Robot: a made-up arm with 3 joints.
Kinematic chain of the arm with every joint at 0, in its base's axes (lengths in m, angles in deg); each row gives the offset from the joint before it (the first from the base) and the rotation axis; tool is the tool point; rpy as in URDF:
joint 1: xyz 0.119 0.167 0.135 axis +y
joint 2: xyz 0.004 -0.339 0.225 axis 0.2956 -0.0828 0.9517
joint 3: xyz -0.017 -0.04 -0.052 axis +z
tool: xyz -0.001 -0.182 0.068 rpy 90 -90 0
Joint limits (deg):
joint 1: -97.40..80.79
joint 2: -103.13..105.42
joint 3: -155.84..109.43
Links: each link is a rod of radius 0.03 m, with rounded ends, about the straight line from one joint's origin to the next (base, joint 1, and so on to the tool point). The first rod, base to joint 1, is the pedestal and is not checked.
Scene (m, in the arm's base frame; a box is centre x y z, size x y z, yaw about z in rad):
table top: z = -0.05
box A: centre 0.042 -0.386 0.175 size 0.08 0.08 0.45 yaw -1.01
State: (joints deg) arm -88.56 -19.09 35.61
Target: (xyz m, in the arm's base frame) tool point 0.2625 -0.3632 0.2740
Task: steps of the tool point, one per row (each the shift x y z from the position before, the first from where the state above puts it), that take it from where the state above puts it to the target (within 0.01 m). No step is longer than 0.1 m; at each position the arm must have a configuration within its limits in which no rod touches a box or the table.
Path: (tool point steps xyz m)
1: 0.0218 0.0081 0.0619
2: 0.0272 0.0191 0.0564
3: 0.0304 0.0291 0.0485
4: 0.0312 0.0377 0.0388
5: 0.0292 0.0440 0.0280
6: 0.0246 0.0481 0.0172
7: 0.0736 -0.0349 0.0050
8: 0.0643 -0.0342 -0.0163
9: 0.0494 -0.0321 -0.0312
10: 0.0318 -0.0287 -0.0380
11: 0.0153 -0.0243 -0.0373
12: 0.0028 -0.0188 -0.0305

